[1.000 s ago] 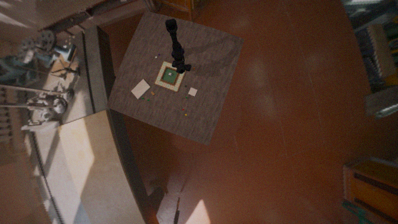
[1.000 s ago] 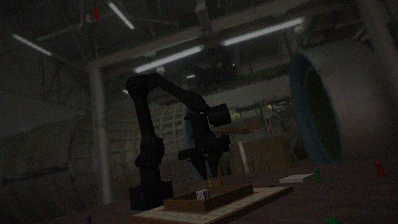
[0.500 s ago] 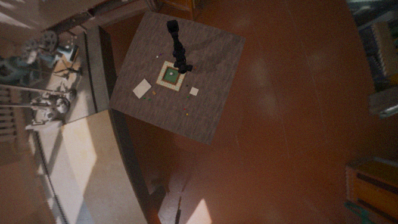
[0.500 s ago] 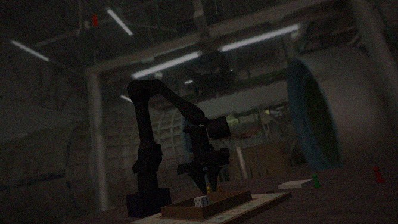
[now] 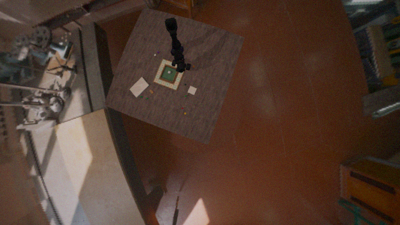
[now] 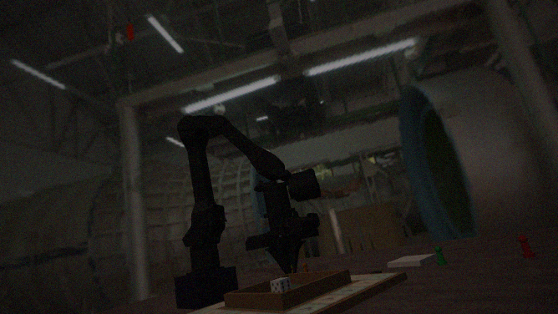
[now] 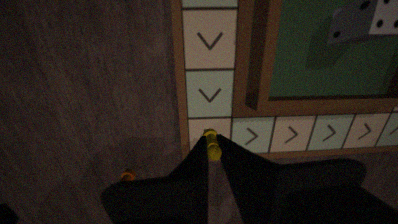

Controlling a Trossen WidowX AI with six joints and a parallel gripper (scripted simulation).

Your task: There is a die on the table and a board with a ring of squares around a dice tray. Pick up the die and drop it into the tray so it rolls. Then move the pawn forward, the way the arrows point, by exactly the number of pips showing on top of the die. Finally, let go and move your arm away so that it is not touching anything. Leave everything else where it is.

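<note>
Right now the white die is 7 cm ahead of my gripper tip, 13 cm to the right of it and 1 cm above it. Also, from my gripper tip: dark disc: 17 cm ahead, 5 cm to the left, 2 cm below; orange pawn: 4 cm behind, 11 cm to the left, 1 cm below; yellow pawn: 1 cm above.
</note>
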